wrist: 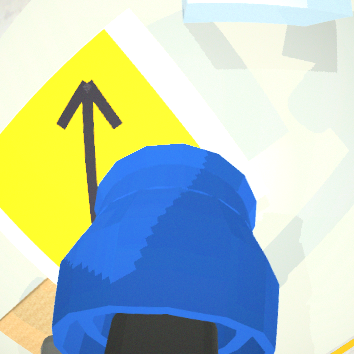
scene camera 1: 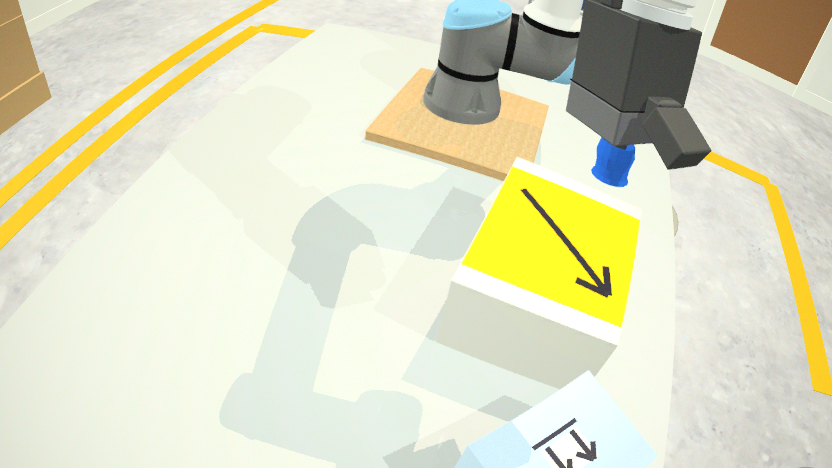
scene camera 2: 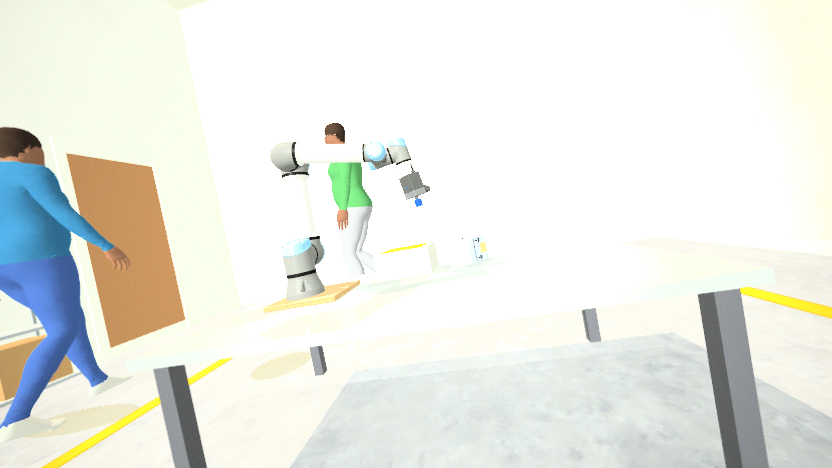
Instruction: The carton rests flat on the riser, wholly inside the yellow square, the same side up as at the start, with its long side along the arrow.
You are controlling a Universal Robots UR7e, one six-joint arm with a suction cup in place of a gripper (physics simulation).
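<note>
A pale blue carton [scene camera 1: 616, 422] [scene camera 2: 472, 250] [wrist: 265, 14] lies off the riser, on the table beyond the arrowhead end. A face with printed arrows is turned up in scene camera 1, so it lies tipped on a side. Part of it is cut off by that view's lower edge. The white riser [scene camera 1: 523, 325] [scene camera 2: 407, 264] [wrist: 145, 55] bears the yellow square [scene camera 1: 506, 244] [scene camera 2: 404, 248] [wrist: 40, 165] with its dark arrow [scene camera 1: 564, 239] [wrist: 88, 130], all bare. My blue suction cup [scene camera 1: 610, 180] [scene camera 2: 418, 203] [wrist: 177, 170] is open, holds nothing and hangs in the air above the riser's side.
The arm's base stands on a wooden board [scene camera 1: 401, 130] [scene camera 2: 343, 291] beside the riser, on the white table [scene camera 1: 145, 279] [scene camera 2: 669, 267]. A person in green [scene camera 2: 352, 186] stands behind the arm. A person in blue [scene camera 2: 34, 215] is at the left of scene camera 2.
</note>
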